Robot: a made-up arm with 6 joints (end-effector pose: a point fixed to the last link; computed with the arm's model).
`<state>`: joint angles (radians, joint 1 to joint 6).
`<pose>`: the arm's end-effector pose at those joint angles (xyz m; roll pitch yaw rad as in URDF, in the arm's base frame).
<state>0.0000 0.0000 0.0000 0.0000 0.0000 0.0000</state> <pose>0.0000 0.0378 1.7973 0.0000 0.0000 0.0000</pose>
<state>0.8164 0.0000 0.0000 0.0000 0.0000 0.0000</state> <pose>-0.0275 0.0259 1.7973 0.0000 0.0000 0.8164</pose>
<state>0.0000 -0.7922 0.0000 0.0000 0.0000 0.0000</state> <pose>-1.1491 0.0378 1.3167 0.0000 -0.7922 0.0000</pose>
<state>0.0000 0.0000 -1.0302 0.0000 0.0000 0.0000</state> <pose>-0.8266 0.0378 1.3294 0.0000 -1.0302 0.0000</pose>
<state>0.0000 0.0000 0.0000 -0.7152 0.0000 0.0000</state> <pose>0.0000 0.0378 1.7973 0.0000 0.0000 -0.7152</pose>
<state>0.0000 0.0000 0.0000 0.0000 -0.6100 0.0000</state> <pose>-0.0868 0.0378 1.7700 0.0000 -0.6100 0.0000</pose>
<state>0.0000 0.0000 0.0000 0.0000 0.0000 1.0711</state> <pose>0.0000 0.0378 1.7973 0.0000 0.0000 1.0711</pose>
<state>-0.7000 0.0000 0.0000 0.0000 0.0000 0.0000</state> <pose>0.0244 0.0289 1.7973 0.0000 0.0000 -0.7000</pose>
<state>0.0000 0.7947 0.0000 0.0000 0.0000 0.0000</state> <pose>1.1519 0.0378 1.3139 0.0000 0.7947 0.0000</pose>
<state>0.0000 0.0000 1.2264 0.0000 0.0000 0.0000</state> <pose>0.9075 0.0378 1.1587 0.0000 1.2264 0.0000</pose>
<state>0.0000 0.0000 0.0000 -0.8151 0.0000 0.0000</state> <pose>0.0000 0.0378 1.7973 0.0000 0.0000 -0.8151</pose>
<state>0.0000 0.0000 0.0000 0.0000 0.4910 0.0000</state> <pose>0.0715 0.0378 1.7794 0.0000 0.4910 0.0000</pose>
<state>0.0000 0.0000 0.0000 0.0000 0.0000 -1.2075</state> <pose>0.0000 0.0378 1.7973 0.0000 0.0000 -1.2075</pose>
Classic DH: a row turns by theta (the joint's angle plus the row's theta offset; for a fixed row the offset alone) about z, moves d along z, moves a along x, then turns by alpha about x. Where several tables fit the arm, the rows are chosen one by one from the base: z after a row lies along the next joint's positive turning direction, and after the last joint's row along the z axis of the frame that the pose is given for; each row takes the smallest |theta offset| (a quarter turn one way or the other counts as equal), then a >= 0, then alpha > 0; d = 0 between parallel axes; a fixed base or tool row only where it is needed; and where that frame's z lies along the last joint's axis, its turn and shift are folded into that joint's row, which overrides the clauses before.
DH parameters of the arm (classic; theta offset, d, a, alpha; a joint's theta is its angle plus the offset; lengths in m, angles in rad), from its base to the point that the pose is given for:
joint 1: 0 0.1832 0 -1.5708
joint 2: -1.5708 0 0.65 0
joint 3: 1.5708 0.0378 0 1.5708
joint 4: 0 0.8125 0 -1.5708
joint 5: 0 0 0 1.5708
joint 6: 0 0.1516 0 0

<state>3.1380 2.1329 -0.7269 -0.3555 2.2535 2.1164</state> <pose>-1.2752 0.0077 -0.1544 -2.8892 0.5589 -2.1997</pose>
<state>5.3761 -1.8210 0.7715 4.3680 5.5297 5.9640</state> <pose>-0.7637 1.1963 0.5123 0.9658 0.1358 2.8180</pose>
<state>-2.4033 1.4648 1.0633 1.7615 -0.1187 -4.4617</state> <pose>-0.8725 -0.8212 -0.5374 -2.9601 -0.5761 -2.9354</pose>
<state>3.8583 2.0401 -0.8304 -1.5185 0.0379 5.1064</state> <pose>-1.0961 -0.9975 0.2295 -0.8698 -0.9950 1.6311</pose>
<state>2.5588 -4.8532 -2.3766 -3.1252 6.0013 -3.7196</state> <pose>0.0700 -0.0923 0.8686 0.3925 -0.5513 1.8826</pose>
